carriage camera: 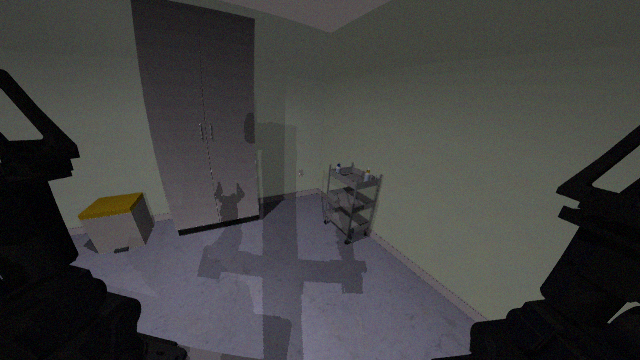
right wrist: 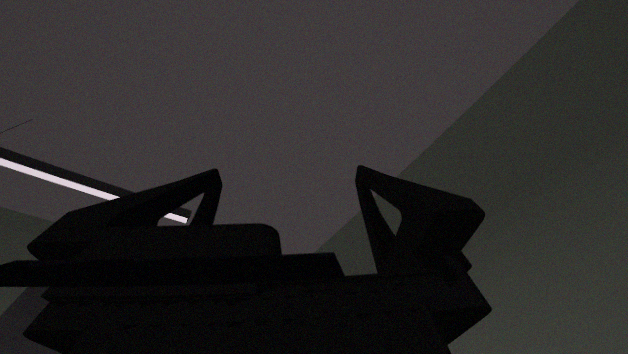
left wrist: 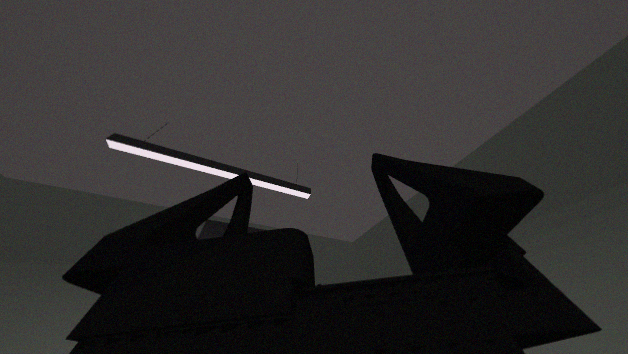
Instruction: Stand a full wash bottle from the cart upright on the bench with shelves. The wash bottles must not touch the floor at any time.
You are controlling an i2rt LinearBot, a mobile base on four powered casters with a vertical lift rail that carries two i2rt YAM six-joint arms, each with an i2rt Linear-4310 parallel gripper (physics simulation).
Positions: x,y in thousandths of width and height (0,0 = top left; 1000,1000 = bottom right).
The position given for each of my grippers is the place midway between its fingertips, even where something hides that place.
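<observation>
My left gripper (left wrist: 493,482) is visible, and so is my right gripper (right wrist: 461,493). There's also a metal cart (carriage camera: 549,560), plus a tall dark cabinet (carriage camera: 309,199).
</observation>
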